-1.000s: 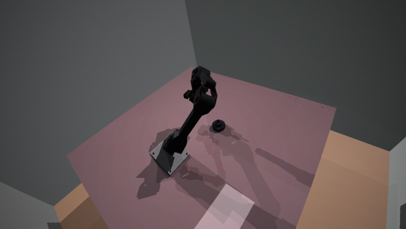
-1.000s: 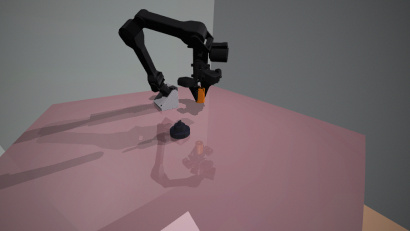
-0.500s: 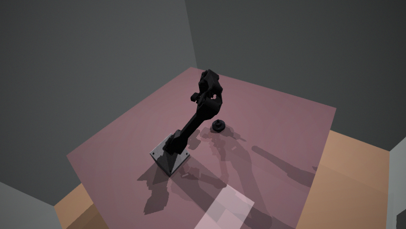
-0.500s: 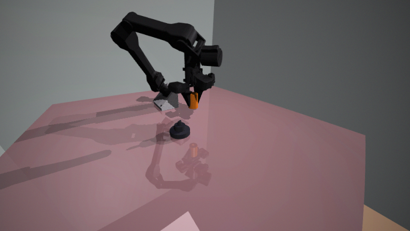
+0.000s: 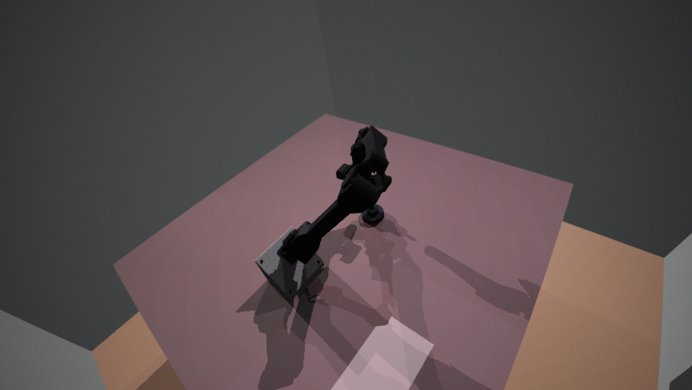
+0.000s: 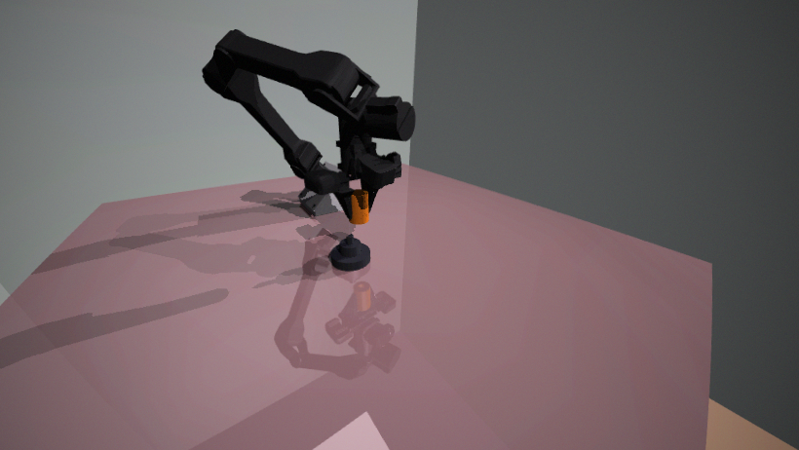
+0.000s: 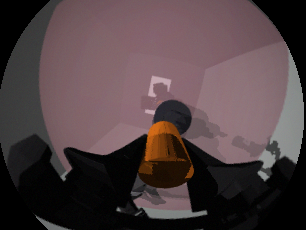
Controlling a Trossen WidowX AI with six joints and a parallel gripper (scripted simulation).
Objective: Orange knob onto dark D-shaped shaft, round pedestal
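Now: the dark round pedestal 2 cm to the right of my gripper tip and 7 cm below it. Round my gripper tip: orange knob 2 cm above.
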